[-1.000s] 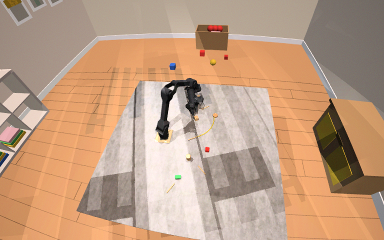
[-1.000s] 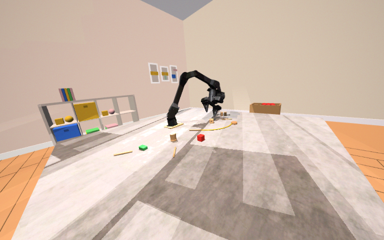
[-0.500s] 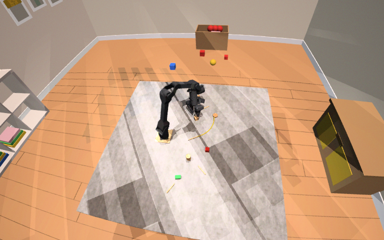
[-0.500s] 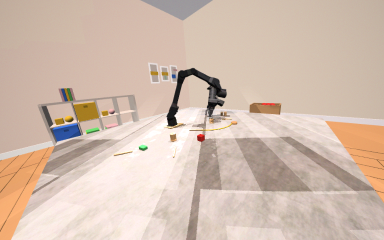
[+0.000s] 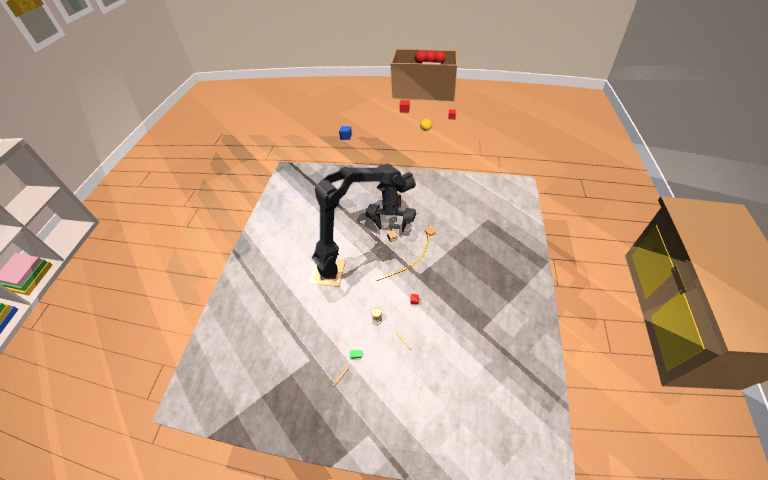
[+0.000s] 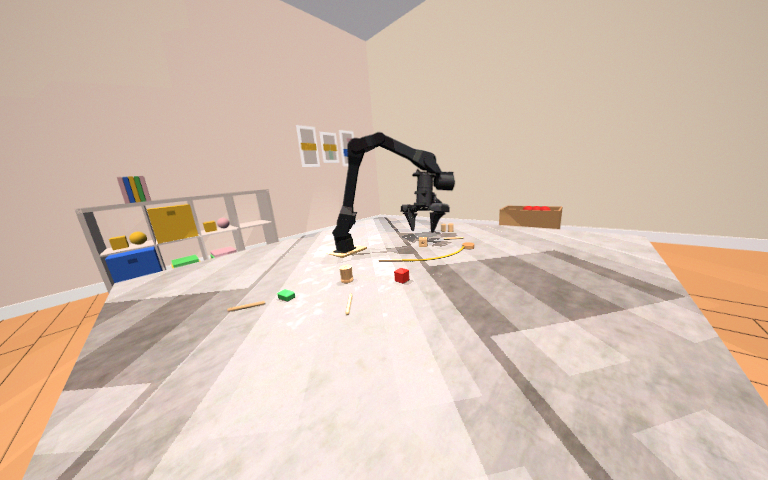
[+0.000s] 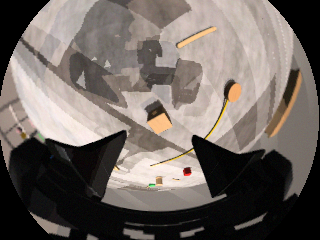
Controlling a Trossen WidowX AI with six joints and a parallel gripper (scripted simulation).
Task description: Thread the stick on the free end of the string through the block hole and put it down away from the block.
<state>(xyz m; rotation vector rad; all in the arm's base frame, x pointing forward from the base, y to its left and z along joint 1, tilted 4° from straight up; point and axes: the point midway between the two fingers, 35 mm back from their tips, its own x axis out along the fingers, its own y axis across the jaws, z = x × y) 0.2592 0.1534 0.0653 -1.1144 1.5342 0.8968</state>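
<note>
Now: the small wooden block 4 cm below my gripper tip. The rest, counted from my gripper tip: round wooden button: 16 cm ahead, 2 cm to the left, 5 cm below; red cube: 6 cm ahead, 29 cm to the right, 4 cm below; loose stick: 10 cm ahead, 13 cm to the left, 5 cm below.
</note>
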